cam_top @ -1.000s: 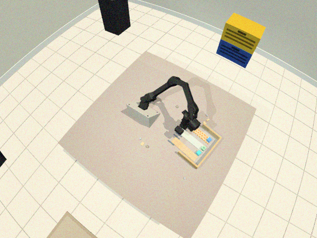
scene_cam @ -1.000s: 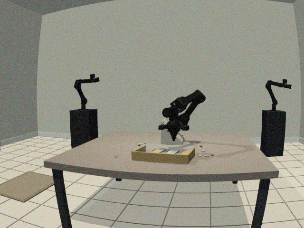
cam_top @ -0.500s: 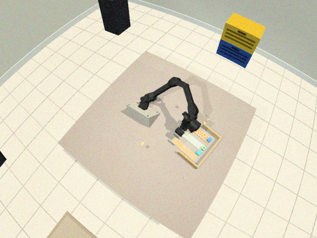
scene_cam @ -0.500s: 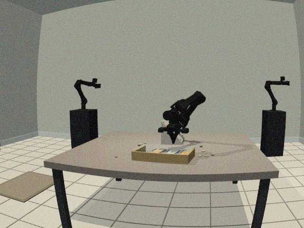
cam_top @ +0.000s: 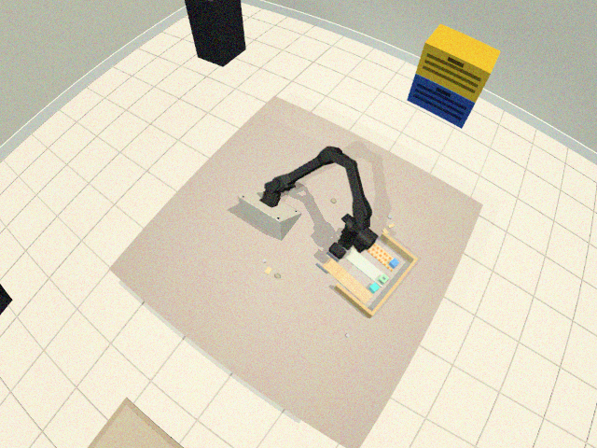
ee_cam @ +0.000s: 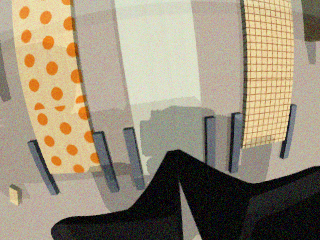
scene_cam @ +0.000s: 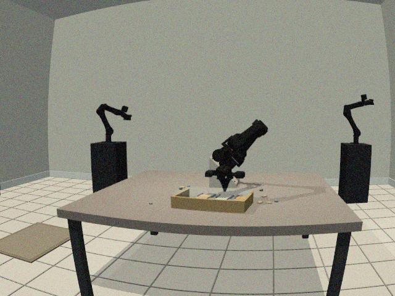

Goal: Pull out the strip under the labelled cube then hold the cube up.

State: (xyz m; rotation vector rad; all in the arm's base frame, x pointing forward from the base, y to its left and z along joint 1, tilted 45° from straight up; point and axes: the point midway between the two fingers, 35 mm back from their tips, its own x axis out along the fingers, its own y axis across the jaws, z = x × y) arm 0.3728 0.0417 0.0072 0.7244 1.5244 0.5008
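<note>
Now: gripper tip 21 cm short of the labelled cube, 4 cm to the left of it and 1 cm above it.
</note>
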